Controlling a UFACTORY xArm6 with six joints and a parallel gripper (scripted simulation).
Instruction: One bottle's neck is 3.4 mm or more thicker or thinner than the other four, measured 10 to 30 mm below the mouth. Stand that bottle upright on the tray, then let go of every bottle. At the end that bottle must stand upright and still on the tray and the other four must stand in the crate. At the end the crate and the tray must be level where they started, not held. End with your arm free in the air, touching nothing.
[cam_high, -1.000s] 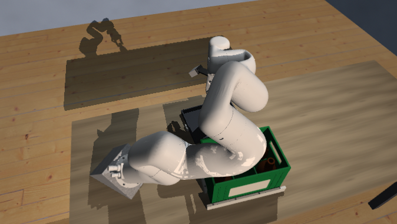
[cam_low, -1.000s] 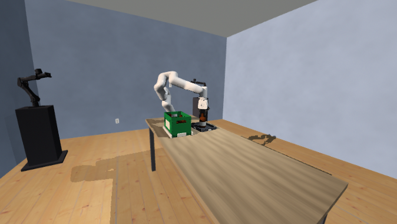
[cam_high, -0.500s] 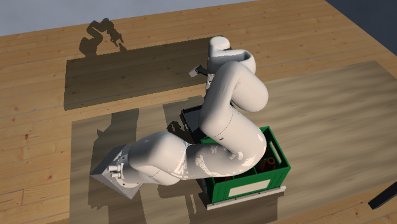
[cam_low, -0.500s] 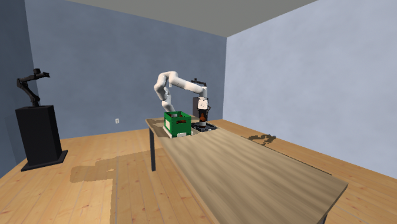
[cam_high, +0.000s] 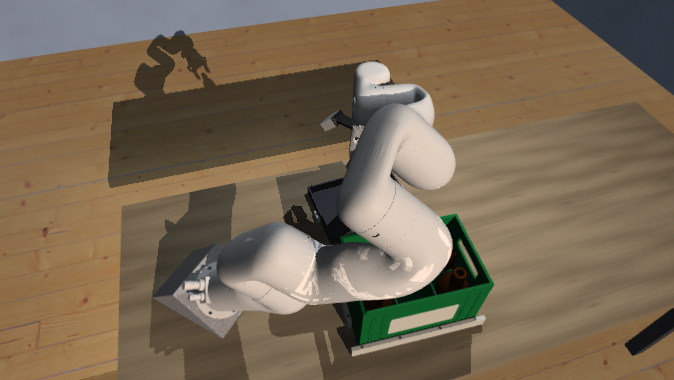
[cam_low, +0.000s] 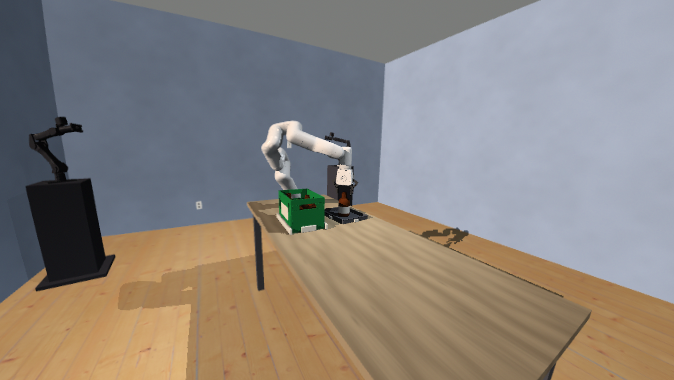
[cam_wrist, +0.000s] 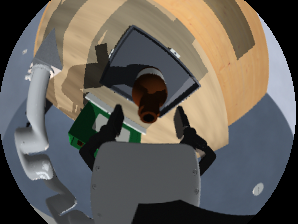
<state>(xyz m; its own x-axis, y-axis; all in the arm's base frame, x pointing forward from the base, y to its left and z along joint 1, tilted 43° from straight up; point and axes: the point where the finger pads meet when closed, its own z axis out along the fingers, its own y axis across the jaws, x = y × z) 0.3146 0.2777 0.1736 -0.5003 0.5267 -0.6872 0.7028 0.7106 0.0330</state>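
My gripper is now 14 cm above the dark tray. Also, from my hand: green crate (30 cm to the right, 7 cm below, 3 cm behind).
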